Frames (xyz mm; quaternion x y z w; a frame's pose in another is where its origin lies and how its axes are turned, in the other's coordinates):
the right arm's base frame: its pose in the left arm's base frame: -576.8 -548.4 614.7 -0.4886 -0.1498 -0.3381 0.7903
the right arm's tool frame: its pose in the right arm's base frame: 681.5 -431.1 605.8 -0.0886 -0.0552 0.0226 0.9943
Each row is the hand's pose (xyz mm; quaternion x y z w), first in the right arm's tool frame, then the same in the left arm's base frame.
Working: the right arm's tool frame: its pose in the left arm's base frame: -318.4 -410.4 1579.8 -0.5779 -0.1516 -0.3046 0.7418

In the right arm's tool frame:
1: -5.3 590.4 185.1 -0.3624 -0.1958 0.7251 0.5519
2: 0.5 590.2 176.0 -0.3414 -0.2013 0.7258 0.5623
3: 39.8 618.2 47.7 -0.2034 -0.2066 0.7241 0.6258
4: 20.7 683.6 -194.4 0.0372 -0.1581 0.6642 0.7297
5: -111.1 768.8 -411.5 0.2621 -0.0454 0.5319 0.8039
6: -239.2 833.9 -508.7 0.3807 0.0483 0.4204 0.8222
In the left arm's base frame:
1: 71.3 -146.6 1178.1 -0.7573 0.3005 0.4280 0.3912
2: 74.4 -156.8 1179.0 -0.7495 0.2888 0.4317 0.4104
3: 105.9 -285.4 1143.5 -0.6852 0.2323 0.4351 0.5360
4: 101.4 -500.5 1013.2 -0.5429 0.1446 0.3675 0.7412
5: 26.0 -657.7 809.8 -0.3646 0.0720 0.2157 0.9030
6: -44.0 -705.0 658.3 -0.2417 0.0382 0.0912 0.9653

